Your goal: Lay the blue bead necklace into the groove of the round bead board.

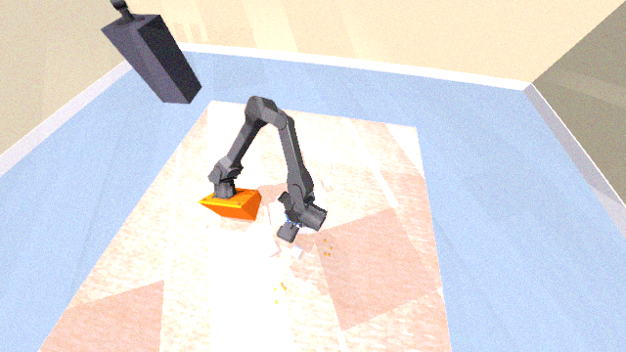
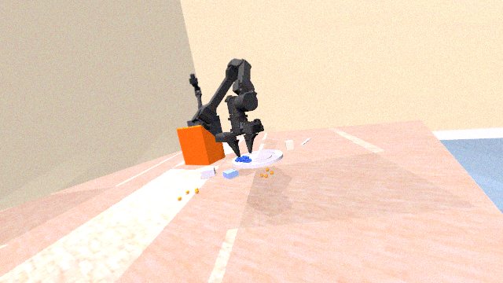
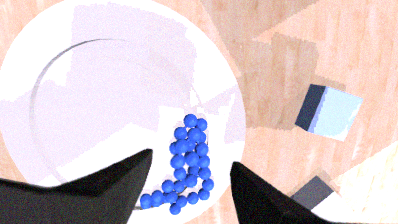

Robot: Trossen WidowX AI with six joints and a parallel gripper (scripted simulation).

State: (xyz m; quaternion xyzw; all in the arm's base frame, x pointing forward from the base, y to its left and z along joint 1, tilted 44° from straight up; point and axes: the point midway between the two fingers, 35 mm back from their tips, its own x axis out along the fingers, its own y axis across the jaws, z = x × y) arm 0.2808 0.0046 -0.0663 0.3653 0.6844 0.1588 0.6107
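Right now the round white bead board is 10 mm ahead of my gripper tip, 60 mm to the left of it and 30 mm below it. The rest, counted from my gripper tip: white block 90 mm behind, 110 mm to the right, 20 mm below; then light blue cube 10 mm ahead, 110 mm to the right, 30 mm below; then beige cube 100 mm ahead, 200 mm to the left, 20 mm below.
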